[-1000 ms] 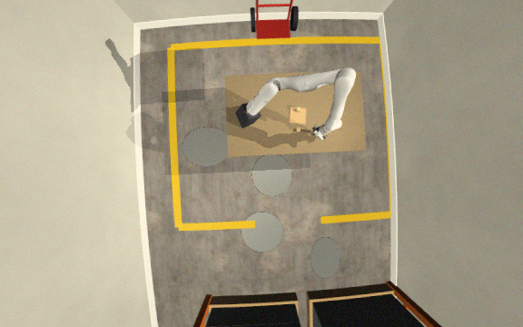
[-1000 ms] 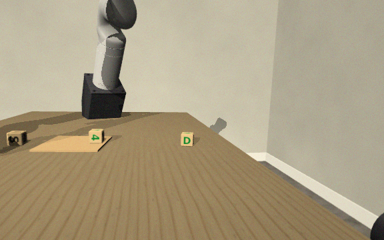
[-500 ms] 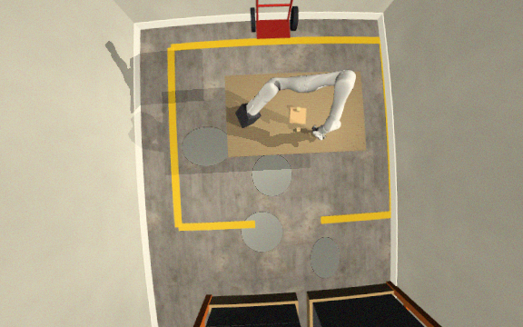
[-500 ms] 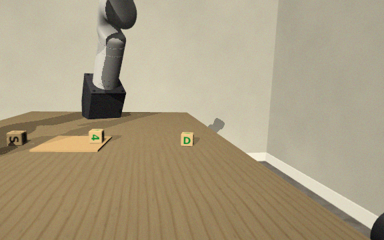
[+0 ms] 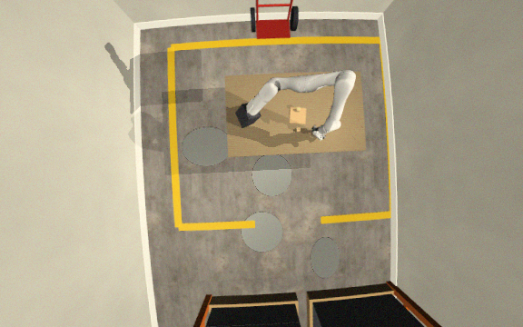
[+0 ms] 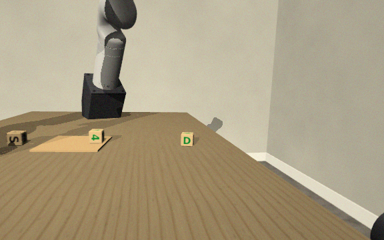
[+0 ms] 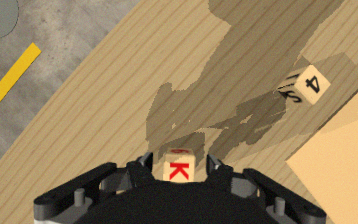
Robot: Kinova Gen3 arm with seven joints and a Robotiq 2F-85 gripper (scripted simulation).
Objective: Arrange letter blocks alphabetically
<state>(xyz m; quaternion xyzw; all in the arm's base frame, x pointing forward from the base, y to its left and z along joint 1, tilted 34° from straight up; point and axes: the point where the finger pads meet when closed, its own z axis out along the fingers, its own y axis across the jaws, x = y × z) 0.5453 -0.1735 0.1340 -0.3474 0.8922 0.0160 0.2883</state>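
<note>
The tan mat is 16 cm behind my hand, 15 cm to the left of it and 2 cm below it.
</note>
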